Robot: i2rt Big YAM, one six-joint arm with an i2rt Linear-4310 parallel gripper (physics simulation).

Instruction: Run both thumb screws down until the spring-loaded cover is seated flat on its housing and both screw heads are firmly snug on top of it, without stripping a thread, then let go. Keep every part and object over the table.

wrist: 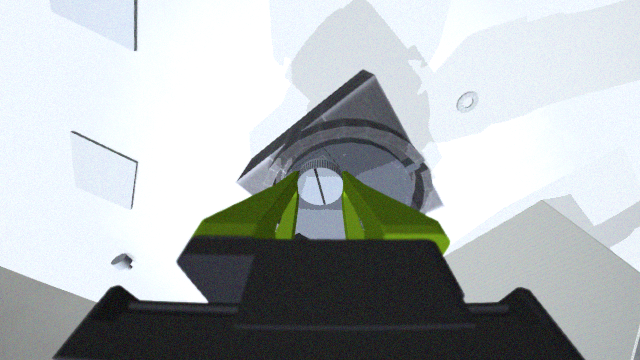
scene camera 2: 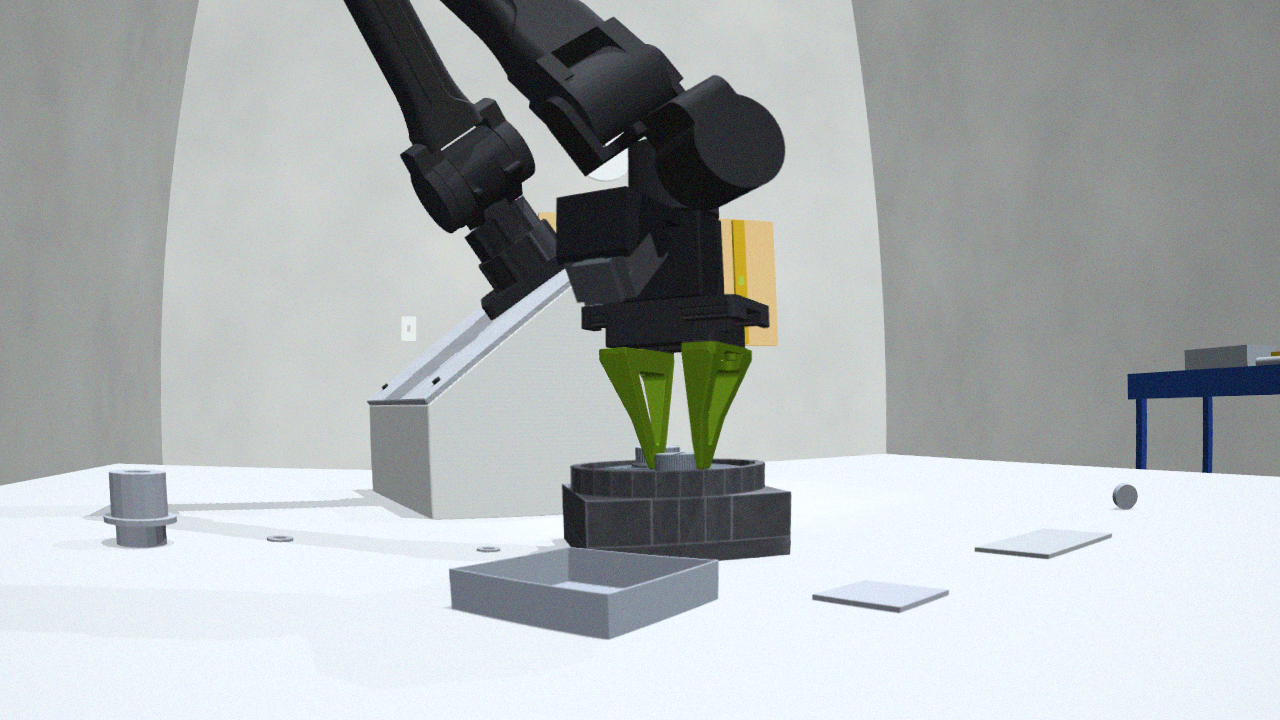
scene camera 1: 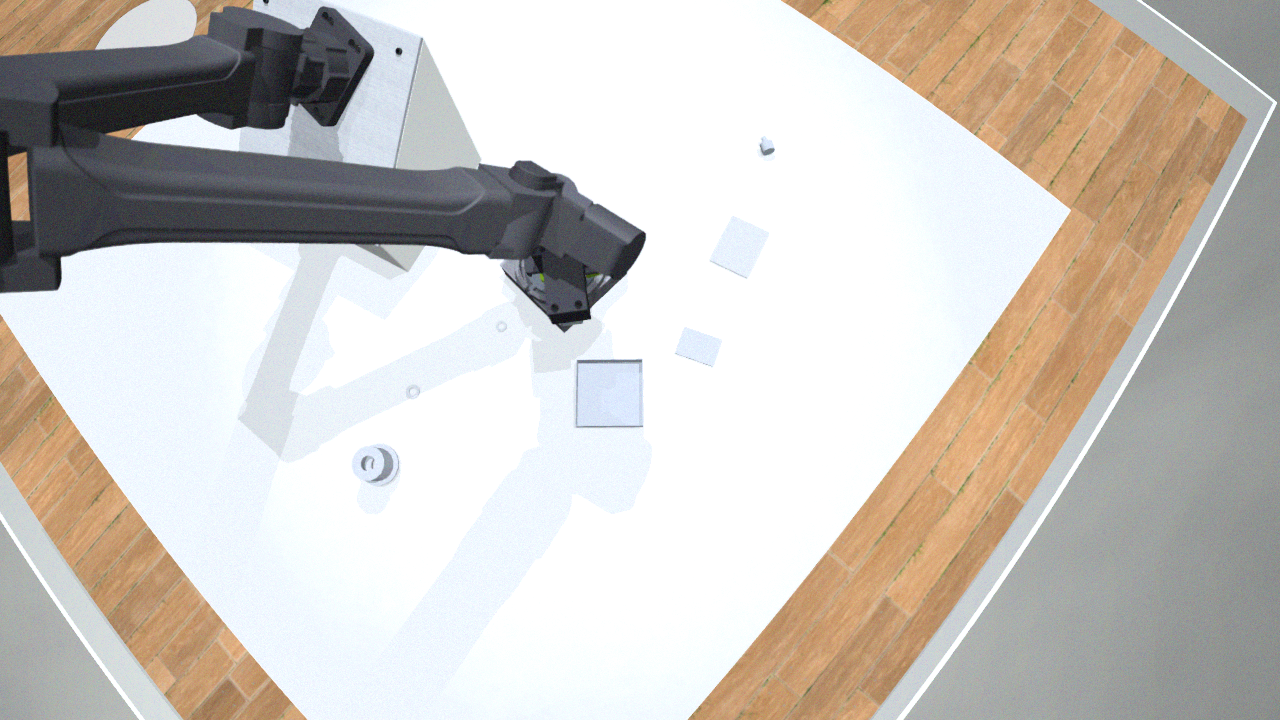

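Seen in the pictures: gripper, fingertip midpoint: [wrist: 320, 179] [scene camera 2: 679, 469]; arm's base, link origin: [scene camera 2: 538, 280] [scene camera 1: 332, 68].
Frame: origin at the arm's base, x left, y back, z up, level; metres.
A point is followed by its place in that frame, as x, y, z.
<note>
My gripper [scene camera 2: 680, 463] {0.055, -0.361, -0.165} [wrist: 320, 179] {0.055, -0.361, -0.165} points down, its green fingers shut on the near thumb screw [scene camera 2: 675, 461] {0.049, -0.374, -0.159} [wrist: 320, 187] {0.054, -0.361, -0.155}. A dark line on this round, knurled head runs nearly along the fingers in the wrist view. The second thumb screw [scene camera 2: 643, 457] {0.043, -0.306, -0.160} shows partly behind a finger in scene camera 2; the gripper hides it in the wrist view. The grey cover [wrist: 375, 172] {0.022, -0.341, -0.168} lies inside the raised ring of the dark housing [scene camera 2: 675, 523] {0.045, -0.391, -0.195} [wrist: 357, 102] {0.008, -0.384, -0.180}. Whether the cover is seated flat cannot be told. The arm hides most of the housing in scene camera 1.
An open tray [scene camera 1: 609, 360] {0.008, -0.467, -0.205} [scene camera 2: 528, 597] {-0.052, -0.533, -0.207} stands near the housing. Two flat plates [scene camera 1: 739, 246] {0.260, -0.477, -0.217} [scene camera 1: 698, 346] {0.110, -0.538, -0.217}, a small knob [scene camera 1: 767, 145] {0.408, -0.399, -0.200} [scene camera 2: 1125, 496] {0.406, -0.404, -0.209}, two washers and a flanged cylinder [scene camera 1: 386, 463] {-0.297, -0.363, -0.178} [scene camera 2: 138, 497] {-0.304, -0.369, -0.186} lie around. A sloped box [scene camera 2: 501, 447] {-0.045, -0.138, -0.159} [wrist: 540, 260] {-0.063, -0.144, -0.167} stands behind, a dark arm on it.
</note>
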